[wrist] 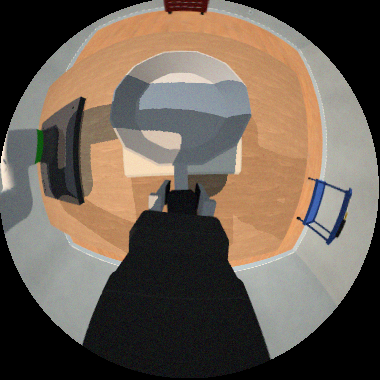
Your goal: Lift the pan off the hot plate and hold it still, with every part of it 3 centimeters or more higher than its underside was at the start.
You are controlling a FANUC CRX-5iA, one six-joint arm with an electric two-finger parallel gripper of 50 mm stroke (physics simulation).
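Seen in the pictures: gripper, between the fingertips: (182, 188); arm's base, origin of its link: (49, 144).
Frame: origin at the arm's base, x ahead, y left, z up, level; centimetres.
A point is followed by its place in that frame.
The grey pan (210, 137) @(x 58.3, y -9.3, z 7.3 cm) is in the upper middle of the wrist view, its round bowl open toward the camera and partly in shade. Its narrow handle runs toward me and ends in a black grip. My gripper (182, 188) @(x 53.9, y -16.6, z 9.2 cm) is shut on this black grip, one finger on each side. The pale cream hot plate (137, 166) @(x 45.4, y -13.7, z 3.6 cm) shows below the pan, past its near rim; the rest of it is hidden by the bowl. The pan appears to hang above the hot plate with a gap, but the height is hard to tell from this view.
A wooden table (285, 125) @(x 86.7, y -0.2, z -2.6 cm) lies under everything. A dark upright panel (62, 155) @(x 13.0, y -6.9, z 0.0 cm) with a green band beside it stands at the left. A small pale block (153, 201) @(x 51.6, y -15.7, z 15.7 cm) shows left of the fingers. A blue cart (314, 202) is at the right, a red object (186, 5) at the top.
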